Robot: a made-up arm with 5 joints. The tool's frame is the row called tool.
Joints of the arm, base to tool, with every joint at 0 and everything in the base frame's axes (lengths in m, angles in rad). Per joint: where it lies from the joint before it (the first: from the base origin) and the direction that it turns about. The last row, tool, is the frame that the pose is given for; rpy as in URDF.
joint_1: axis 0 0 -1 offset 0.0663 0 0.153
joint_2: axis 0 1 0 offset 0.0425 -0.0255 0.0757
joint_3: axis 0 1 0 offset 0.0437 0 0.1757
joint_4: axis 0 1 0 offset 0.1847 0 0.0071
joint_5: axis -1 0 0 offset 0.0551 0.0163 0
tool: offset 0 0 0 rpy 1.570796 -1.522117 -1.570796
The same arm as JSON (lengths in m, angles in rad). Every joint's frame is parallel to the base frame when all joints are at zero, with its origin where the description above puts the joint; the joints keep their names.
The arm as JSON. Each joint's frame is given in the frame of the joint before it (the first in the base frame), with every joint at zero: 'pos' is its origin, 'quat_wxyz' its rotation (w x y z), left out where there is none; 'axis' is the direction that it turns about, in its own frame. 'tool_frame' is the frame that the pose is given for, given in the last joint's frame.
{"length_unit": "m", "angle_unit": "rad", "joints": [{"joint": "joint_1", "pos": [0.0663, 0.0, 0.153], "axis": [0.0, 0.0, -1.0]}, {"joint": "joint_2", "pos": [0.0425, -0.0255, 0.0757], "axis": [0.0, 1.0, 0.0]}, {"joint": "joint_3", "pos": [0.0437, 0.0, 0.1757], "axis": [0.0, 1.0, 0.0]}, {"joint": "joint_4", "pos": [0.1847, 0.0, 0.0071], "axis": [0.0, 1.0, 0.0]}, {"joint": "joint_5", "pos": [0.0551, 0.0163, 0.0], "axis": [-1.0, 0.0, 0.0]}], "tool_frame": {"pos": [0.0, 0.0, 0.0], "quat_wxyz": [0.706897, 0.017209, -0.706897, -0.017209]}}
